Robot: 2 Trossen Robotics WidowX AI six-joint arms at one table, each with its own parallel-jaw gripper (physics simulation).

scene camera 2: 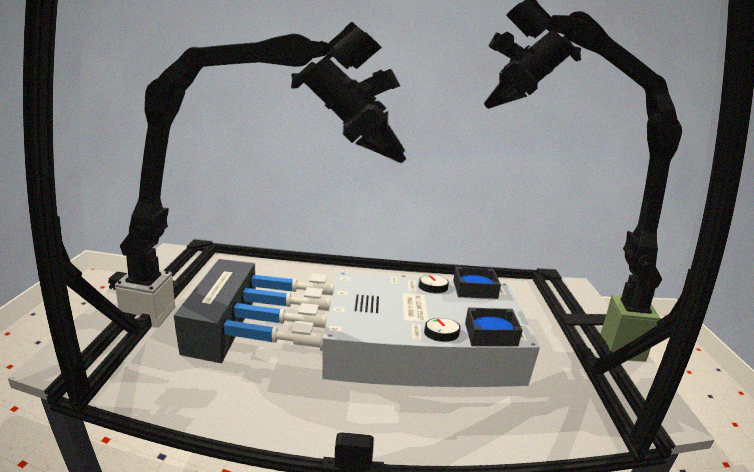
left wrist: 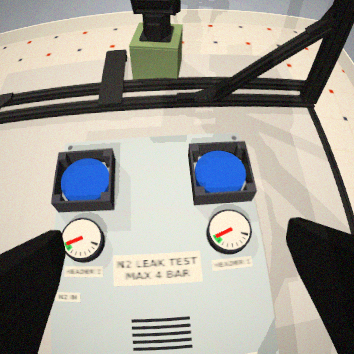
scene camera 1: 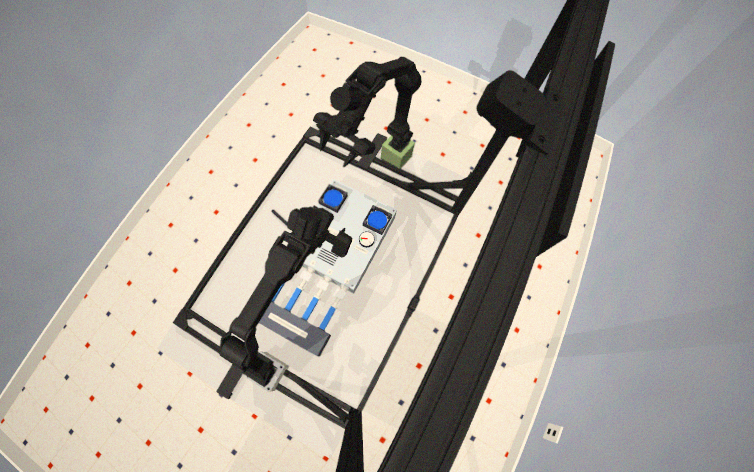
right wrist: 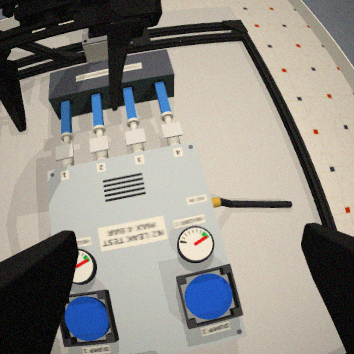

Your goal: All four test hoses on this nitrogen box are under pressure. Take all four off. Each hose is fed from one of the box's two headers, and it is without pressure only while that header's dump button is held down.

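Pixels of known places: left gripper, fingertip midpoint: (scene camera 2: 403, 156) (left wrist: 176, 238) (scene camera 1: 331, 222) (right wrist: 66, 120); right gripper, fingertip midpoint: (scene camera 2: 485, 106) (scene camera 1: 332, 158) (right wrist: 192, 241); left arm's base, link origin: (scene camera 2: 143, 278) (scene camera 1: 264, 371) (right wrist: 100, 28); right arm's base, link origin: (scene camera 2: 635, 306) (left wrist: 156, 33) (scene camera 1: 398, 143).
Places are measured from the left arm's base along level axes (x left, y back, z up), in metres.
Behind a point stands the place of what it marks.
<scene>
The grey nitrogen box (scene camera 1: 356, 268) @[x -0.096, y -0.463, z 0.000 m] (scene camera 2: 422, 364) @[x -0.122, y -0.547, z -0.034 m] (left wrist: 155, 215) @[x 0.017, y -0.606, z 0.001 m] lies mid-table. Blue hoses 1 (scene camera 2: 248, 331) @[x -0.101, y -0.264, z -0.020 m] (right wrist: 66, 117) @[x -0.087, y -0.267, z -0.015 m], 2 (scene camera 2: 257, 312) @[x -0.031, y -0.263, z -0.018 m] (right wrist: 97, 112) @[x -0.019, y -0.271, z -0.015 m], 3 (scene camera 2: 265, 296) @[x 0.039, y -0.262, z -0.018 m] (right wrist: 130, 105) @[x 0.051, y -0.269, z -0.015 m] and 4 (scene camera 2: 272, 282) @[x 0.109, y -0.260, z -0.019 m] (right wrist: 162, 100) @[x 0.117, y -0.270, z -0.015 m] run from its ports to a dark block. Dump button 1 (scene camera 2: 493, 323) @[x -0.065, y -0.663, z 0.017 m] (left wrist: 220, 171) @[x -0.075, y -0.660, z 0.017 m] (right wrist: 87, 318) @[x -0.072, y -0.661, z 0.017 m] and dump button 2 (scene camera 2: 476, 279) @[x 0.129, y -0.659, z 0.017 m] (left wrist: 85, 180) @[x 0.113, y -0.656, z 0.017 m] (right wrist: 209, 296) @[x 0.116, y -0.659, z 0.017 m] are blue, untouched, in black square guards. My left gripper (scene camera 2: 404, 160) @[x 0.000, y -0.490, z 0.262 m] (left wrist: 176, 238) @[x 0.000, y -0.490, z 0.262 m] is open and empty, high above the box; its fingers are hidden in scene camera 1. My right gripper (scene camera 1: 334, 156) @[x 0.073, y -0.629, z 0.360 m] (scene camera 2: 486, 105) @[x 0.073, y -0.629, z 0.360 m] (right wrist: 192, 241) @[x 0.073, y -0.629, z 0.360 m] is open and empty, high beyond the button end.
The dark block (scene camera 1: 319, 346) @[x -0.119, y -0.164, z 0.000 m] (scene camera 2: 200, 333) @[x -0.127, y -0.182, z -0.025 m] (right wrist: 155, 70) @[x 0.116, y -0.195, z 0.001 m] stands at the hoses' far end. Two round gauges (left wrist: 82, 240) @[x 0.111, y -0.569, z 0.015 m] (left wrist: 229, 231) @[x -0.076, y -0.572, z 0.016 m] sit beside the buttons. A black inlet hose (right wrist: 257, 204) @[x 0.259, y -0.512, z -0.067 m] sticks out near port 4's side. Black frame rails (scene camera 2: 389, 261) @[x 0.399, y -0.490, z -0.059 m] surround the work area.
</scene>
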